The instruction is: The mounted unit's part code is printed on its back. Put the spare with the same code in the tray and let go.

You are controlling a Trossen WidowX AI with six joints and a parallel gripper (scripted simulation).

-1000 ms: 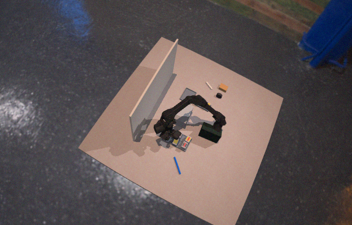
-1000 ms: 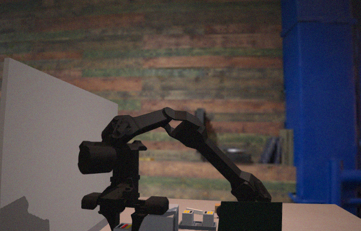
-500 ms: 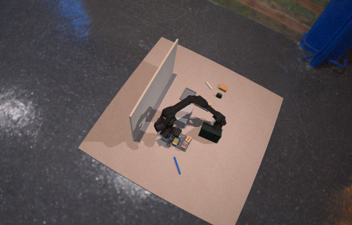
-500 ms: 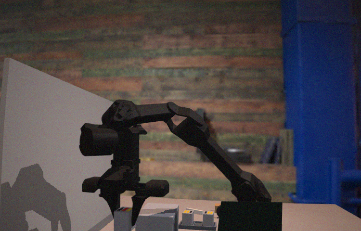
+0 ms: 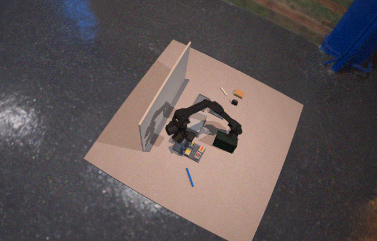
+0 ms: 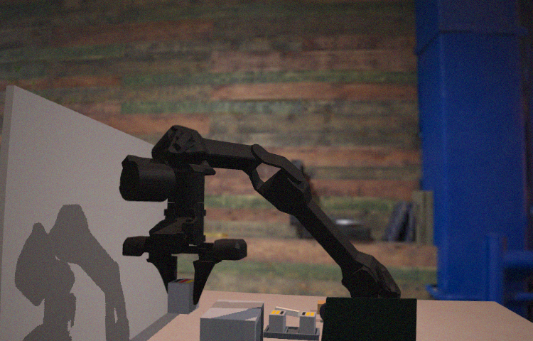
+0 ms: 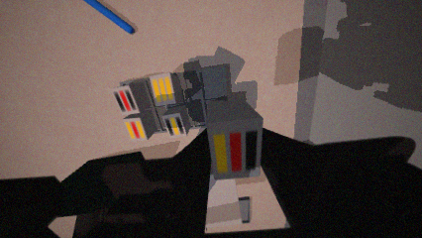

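The dark grey tray is 1 cm ahead of my gripper tip, 39 cm to the right of it and 14 cm below it. Round my gripper tip: blue stick (19 cm behind, 18 cm to the left, 14 cm below); then grey mounted unit (4 cm behind, 18 cm to the right, 10 cm below); then grey wall panel (21 cm ahead, 17 cm to the right, 8 cm above).
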